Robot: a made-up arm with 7 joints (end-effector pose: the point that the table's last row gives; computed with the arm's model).
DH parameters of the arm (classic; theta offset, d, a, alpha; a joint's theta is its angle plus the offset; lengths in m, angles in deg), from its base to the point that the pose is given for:
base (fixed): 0 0 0 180
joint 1: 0 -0.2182 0 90
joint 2: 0 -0.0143 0 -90
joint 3: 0 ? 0 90
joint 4: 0 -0.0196 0 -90
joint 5: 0 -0.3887 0 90
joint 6: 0 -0.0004 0 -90
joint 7: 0 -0.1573 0 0
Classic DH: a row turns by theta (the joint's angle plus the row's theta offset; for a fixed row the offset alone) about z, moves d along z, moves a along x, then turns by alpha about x.
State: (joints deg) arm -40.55 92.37 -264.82 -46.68 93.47 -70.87 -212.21
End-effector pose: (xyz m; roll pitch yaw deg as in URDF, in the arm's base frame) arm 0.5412 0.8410 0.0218 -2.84 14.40 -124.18
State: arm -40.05 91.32 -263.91 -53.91 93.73 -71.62 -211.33
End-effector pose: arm 0.4981 0.8351 0.0313 -1.21 14.02 -116.26
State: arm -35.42 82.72 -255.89 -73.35 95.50 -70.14 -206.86
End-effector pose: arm 0.4580 0.7694 0.0948 11.34 14.37 -94.14
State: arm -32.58 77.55 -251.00 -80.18 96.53 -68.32 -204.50
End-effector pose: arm 0.4709 0.7263 0.1246 18.35 12.58 -86.66
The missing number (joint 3, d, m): -0.657
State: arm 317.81 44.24 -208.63 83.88 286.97 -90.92 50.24
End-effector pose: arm 0.1957 0.1145 1.0399 -119.87 -2.45 -129.96
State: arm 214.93 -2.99 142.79 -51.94 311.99 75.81 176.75
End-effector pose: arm -0.2255 0.0641 1.2321 -142.65 -31.88 -161.58
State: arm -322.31 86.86 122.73 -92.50 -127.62 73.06 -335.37
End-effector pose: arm 0.6251 -0.1120 -0.0679 -35.36 -4.96 -116.01
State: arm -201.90 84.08 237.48 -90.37 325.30 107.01 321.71
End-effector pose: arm -0.8575 0.0209 0.1700 -157.90 -41.72 -13.48
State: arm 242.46 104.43 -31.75 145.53 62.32 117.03 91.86
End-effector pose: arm -0.0773 0.3002 -0.0484 -103.47 76.15 113.63
